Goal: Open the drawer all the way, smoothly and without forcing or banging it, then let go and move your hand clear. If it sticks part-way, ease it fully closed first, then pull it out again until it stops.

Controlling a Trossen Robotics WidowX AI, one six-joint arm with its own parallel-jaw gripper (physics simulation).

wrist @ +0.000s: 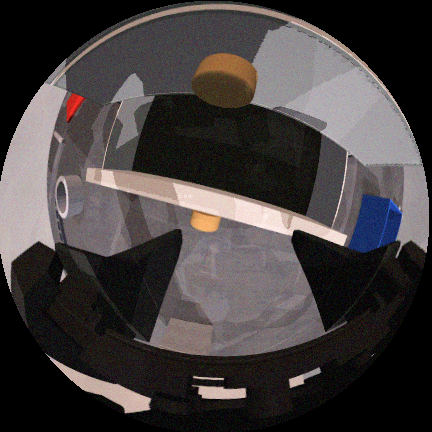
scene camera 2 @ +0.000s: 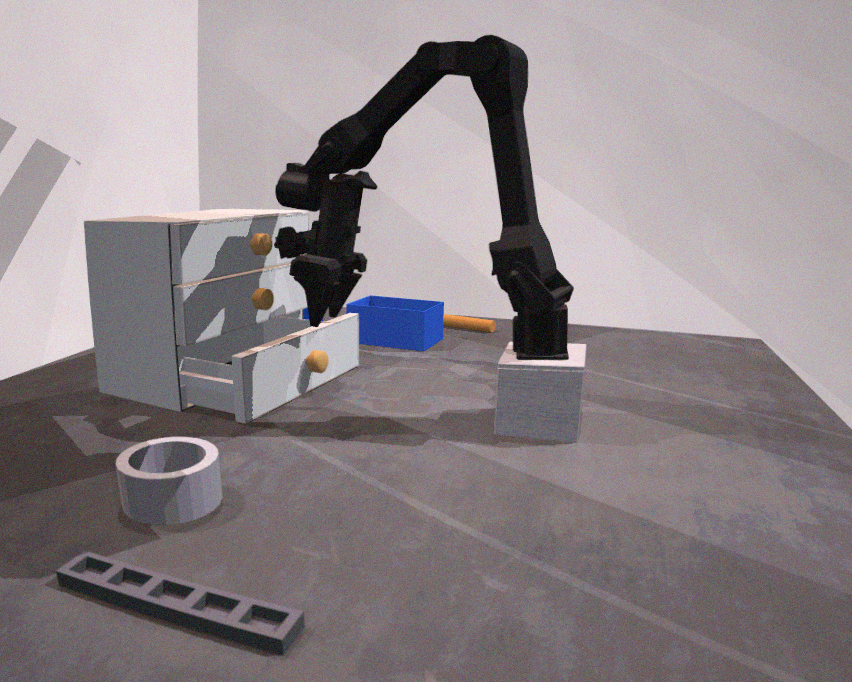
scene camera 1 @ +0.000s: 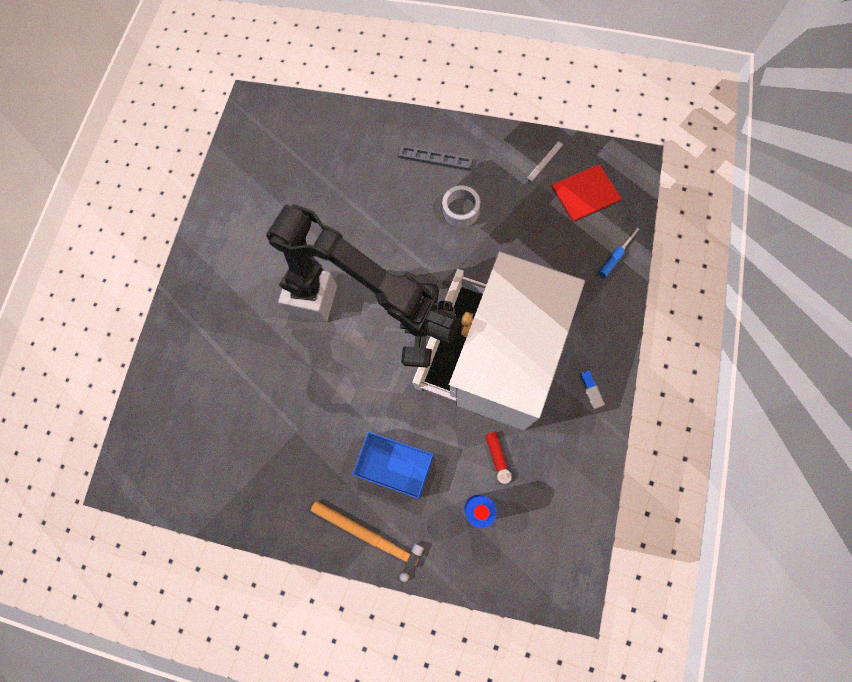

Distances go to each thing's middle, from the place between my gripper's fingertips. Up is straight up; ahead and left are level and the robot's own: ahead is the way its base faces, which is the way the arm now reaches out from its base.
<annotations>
The cabinet drawer point(scene camera 2: 250, 371) lies 10 cm ahead of my hand, 1 cm to the left of it and 5 cm below it. The rest, counted from my hand: black rack point(scene camera 2: 259, 624) (4 cm behind, 54 cm to the left, 10 cm below); orange-handled hammer point(scene camera 1: 318, 508) (10 cm behind, 50 cm to the right, 9 cm below); blue bin point(scene camera 2: 411, 324) (5 cm behind, 31 cm to the right, 6 cm below).
</annotations>
